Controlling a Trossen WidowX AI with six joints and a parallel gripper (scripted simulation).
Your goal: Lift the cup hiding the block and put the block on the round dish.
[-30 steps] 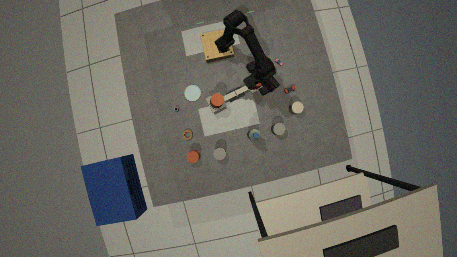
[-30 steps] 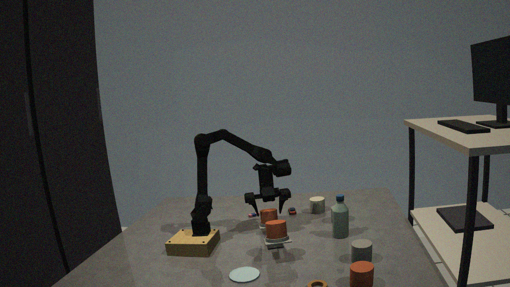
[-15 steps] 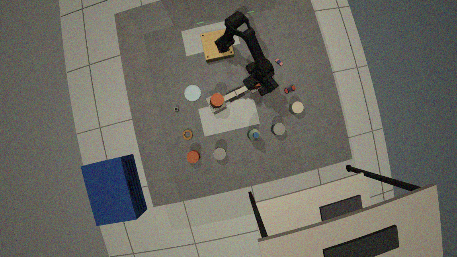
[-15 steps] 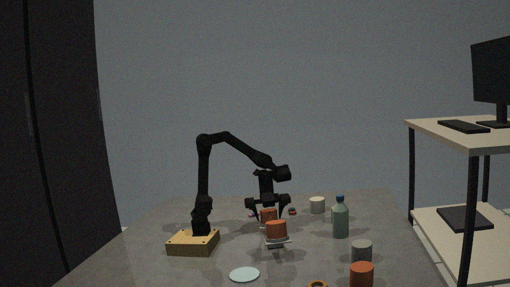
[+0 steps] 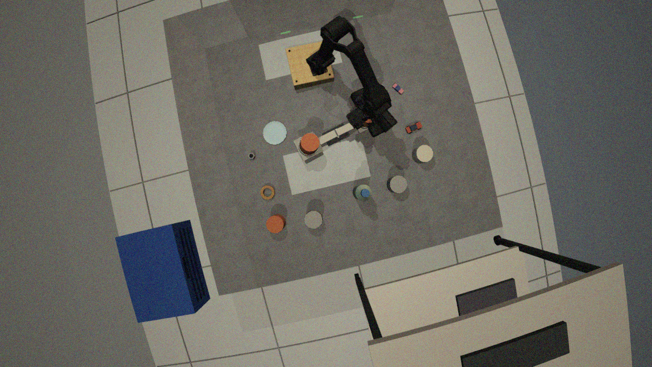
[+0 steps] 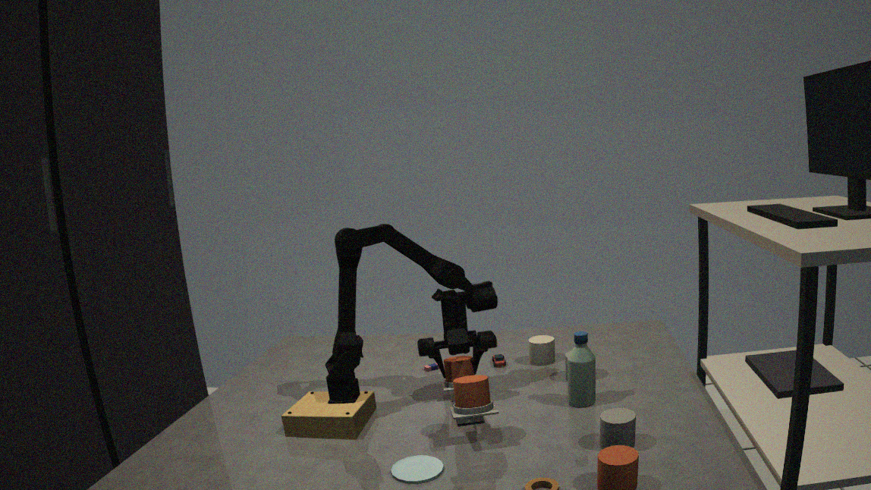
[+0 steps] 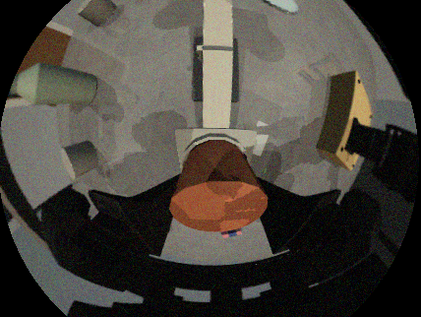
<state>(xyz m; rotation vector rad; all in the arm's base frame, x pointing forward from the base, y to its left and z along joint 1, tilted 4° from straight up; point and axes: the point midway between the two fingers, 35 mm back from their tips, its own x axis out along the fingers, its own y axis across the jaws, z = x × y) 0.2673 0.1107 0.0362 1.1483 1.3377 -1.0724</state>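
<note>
Now: gripper tip 190 mm to the right of the eraser, 80 mm past it and 40 mm above it. The rest, counted from my gripper tip: cream cylinder: 240 mm ahead, 180 mm to the left, 10 mm below; green block: right at my gripper tip; toy car: 190 mm to the left, 100 mm ahead, 30 mm below.
</note>
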